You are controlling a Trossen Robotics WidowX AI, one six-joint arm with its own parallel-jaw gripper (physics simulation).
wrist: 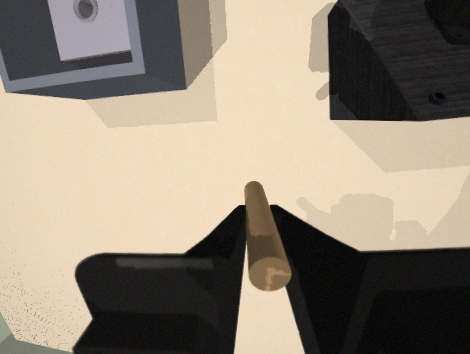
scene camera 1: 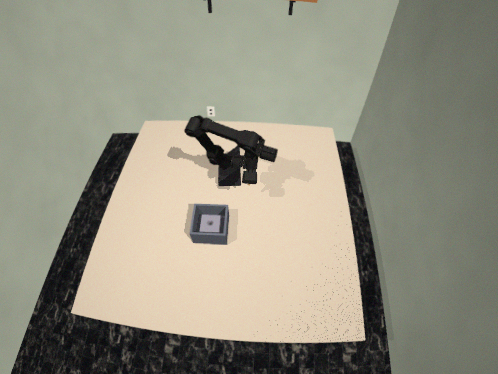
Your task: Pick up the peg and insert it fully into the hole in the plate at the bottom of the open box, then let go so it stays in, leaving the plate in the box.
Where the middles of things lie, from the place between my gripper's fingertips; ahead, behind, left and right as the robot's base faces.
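Labels:
Tan peg [wrist: 268, 269]: 10 mm above my hand; going by their middles, it is the nearest to my hand of the things named here. Blue-grey box [scene camera 1: 220, 238]: 120 mm below my hand, 180 mm ahead of it, 160 mm to the right of it.

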